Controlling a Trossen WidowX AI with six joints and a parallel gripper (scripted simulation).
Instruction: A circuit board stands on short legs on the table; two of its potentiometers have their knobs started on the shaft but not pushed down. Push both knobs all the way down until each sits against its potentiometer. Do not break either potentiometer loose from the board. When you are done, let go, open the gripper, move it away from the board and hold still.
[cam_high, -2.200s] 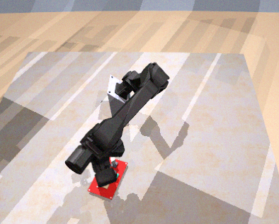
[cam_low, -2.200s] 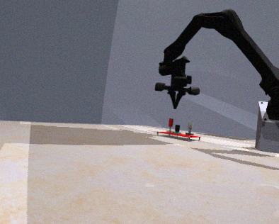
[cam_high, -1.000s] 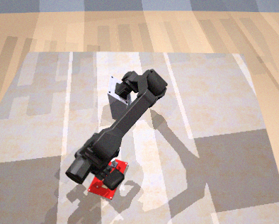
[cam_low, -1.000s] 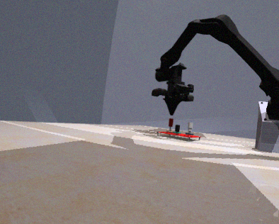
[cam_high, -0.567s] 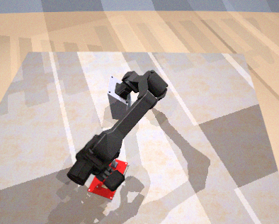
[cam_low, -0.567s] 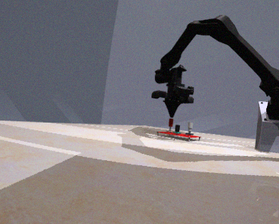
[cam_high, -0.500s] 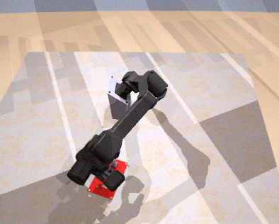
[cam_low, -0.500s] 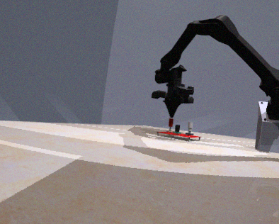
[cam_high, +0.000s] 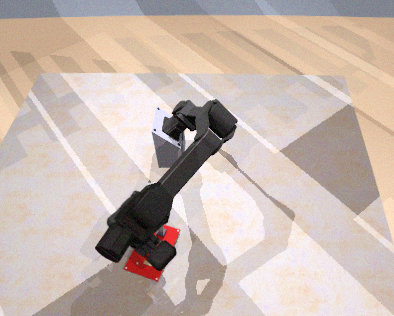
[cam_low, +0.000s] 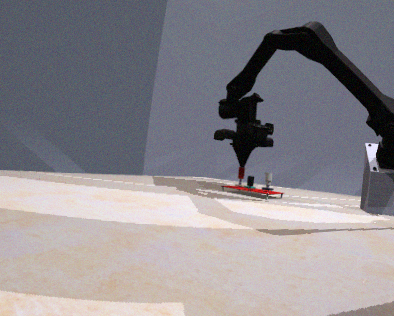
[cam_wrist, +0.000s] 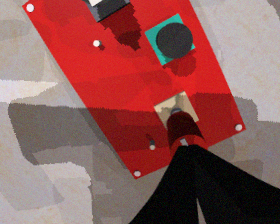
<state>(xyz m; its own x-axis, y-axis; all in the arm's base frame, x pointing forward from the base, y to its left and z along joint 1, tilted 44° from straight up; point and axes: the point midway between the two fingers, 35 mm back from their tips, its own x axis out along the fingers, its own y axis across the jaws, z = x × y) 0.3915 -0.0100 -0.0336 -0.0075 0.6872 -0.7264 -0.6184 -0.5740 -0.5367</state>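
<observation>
The red knob is 10 mm below my gripper tip. Also, from my gripper tip: grey knob (90 mm behind, 20 mm to the left, 20 mm below).
</observation>
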